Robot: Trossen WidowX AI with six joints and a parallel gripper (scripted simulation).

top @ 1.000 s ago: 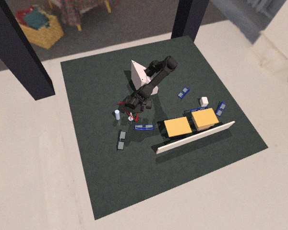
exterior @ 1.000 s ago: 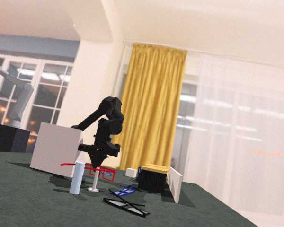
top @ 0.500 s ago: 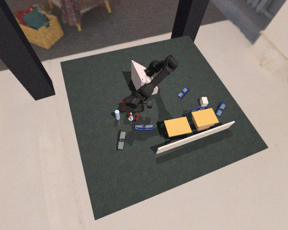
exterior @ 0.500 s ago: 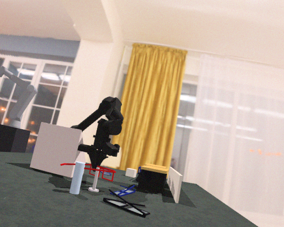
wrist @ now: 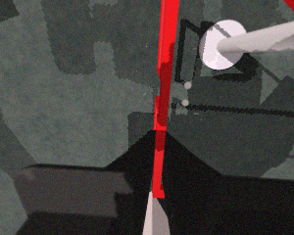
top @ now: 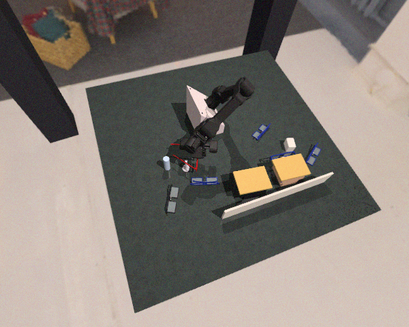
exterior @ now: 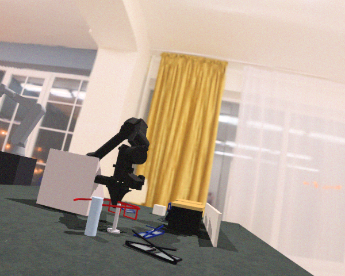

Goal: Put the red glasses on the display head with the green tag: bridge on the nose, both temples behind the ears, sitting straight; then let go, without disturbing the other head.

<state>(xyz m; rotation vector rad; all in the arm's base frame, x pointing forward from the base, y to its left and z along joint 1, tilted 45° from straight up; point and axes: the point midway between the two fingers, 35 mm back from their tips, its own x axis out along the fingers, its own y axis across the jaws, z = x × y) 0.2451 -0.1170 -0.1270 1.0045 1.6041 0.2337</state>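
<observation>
My gripper tip is now 80 mm to the left of the white peg, 30 mm short of it and 30 mm above it. Also, from my gripper tip: white cube 520 mm to the left, 120 mm ahead, 30 mm below; then pale blue cylinder 170 mm to the right, 10 mm below, 10 mm behind; then long white board 370 mm ahead, 280 mm to the left.
</observation>
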